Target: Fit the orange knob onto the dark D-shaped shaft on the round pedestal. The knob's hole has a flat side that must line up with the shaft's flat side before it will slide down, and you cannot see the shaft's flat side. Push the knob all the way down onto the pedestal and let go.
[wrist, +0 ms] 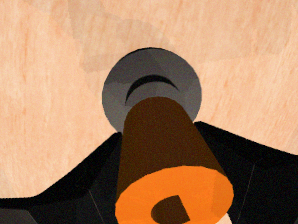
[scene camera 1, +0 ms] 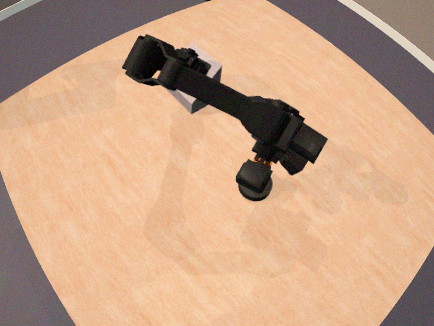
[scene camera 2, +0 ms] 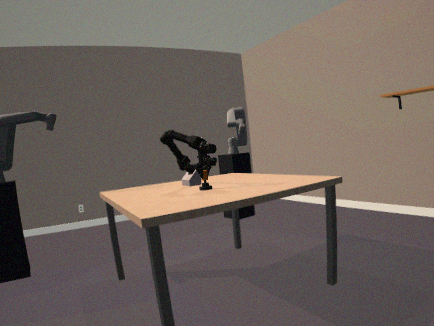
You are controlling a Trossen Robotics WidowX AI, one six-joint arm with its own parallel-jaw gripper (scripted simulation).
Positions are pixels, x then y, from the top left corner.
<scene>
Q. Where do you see a round pedestal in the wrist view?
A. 147, 72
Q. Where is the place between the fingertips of my gripper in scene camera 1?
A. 259, 171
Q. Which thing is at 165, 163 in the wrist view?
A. An orange knob.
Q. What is my gripper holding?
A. An orange knob.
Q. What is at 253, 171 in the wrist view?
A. My gripper.
</scene>
